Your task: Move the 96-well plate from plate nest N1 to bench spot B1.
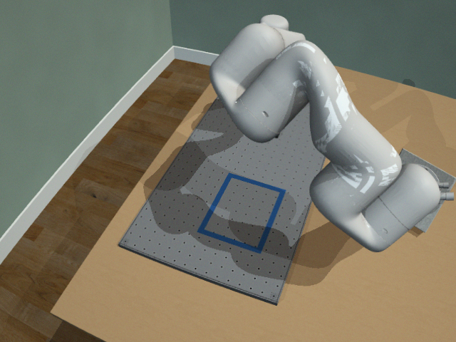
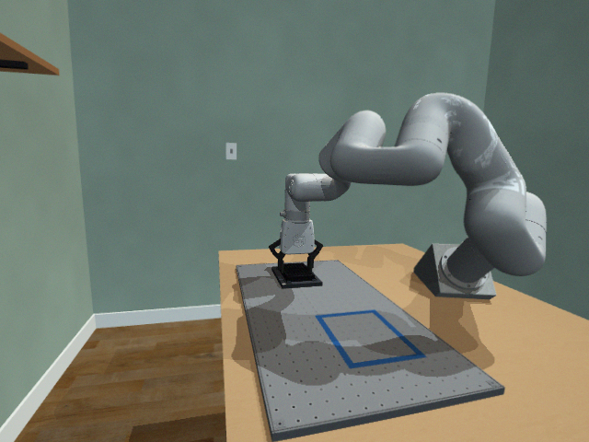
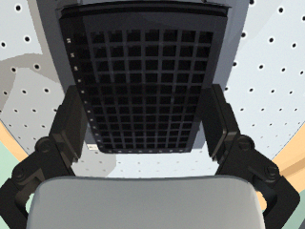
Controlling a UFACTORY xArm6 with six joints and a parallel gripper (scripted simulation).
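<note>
My gripper is now 2 cm above the dark plate nest N1. From my hand the other things lie so: black 96-well plate 1 cm below.
</note>
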